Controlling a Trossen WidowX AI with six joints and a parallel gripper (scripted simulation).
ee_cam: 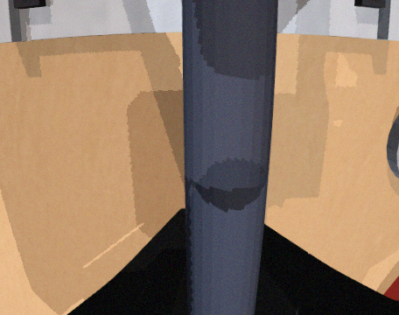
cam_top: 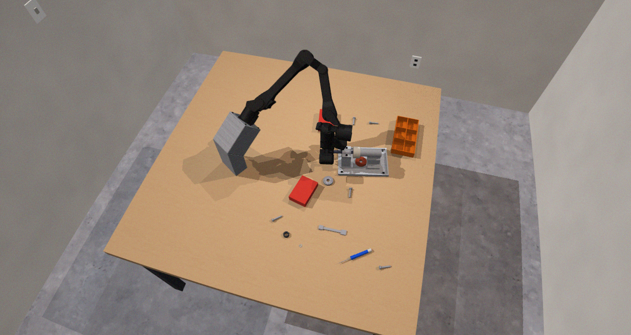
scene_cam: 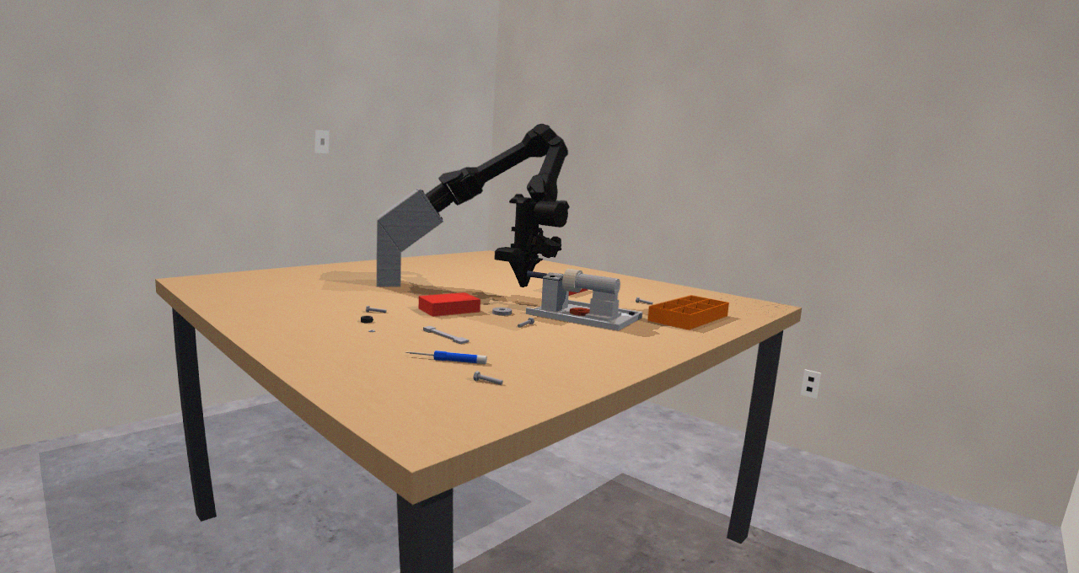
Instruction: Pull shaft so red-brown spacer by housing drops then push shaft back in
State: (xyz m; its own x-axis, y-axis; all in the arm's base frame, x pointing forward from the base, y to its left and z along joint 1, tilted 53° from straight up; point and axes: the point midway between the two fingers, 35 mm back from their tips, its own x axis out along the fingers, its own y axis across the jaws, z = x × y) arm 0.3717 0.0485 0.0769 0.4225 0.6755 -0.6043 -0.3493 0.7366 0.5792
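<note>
The shaft is 70 mm ahead of my hand and 30 mm to the left of it. From my hand the other things lie so: grey fixture: 160 mm ahead, 60 mm to the left, 30 mm below; then red-brown spacer: 150 mm ahead, 60 mm to the left, 70 mm below; then wrench: 160 mm ahead, 300 mm to the right, 80 mm below.
</note>
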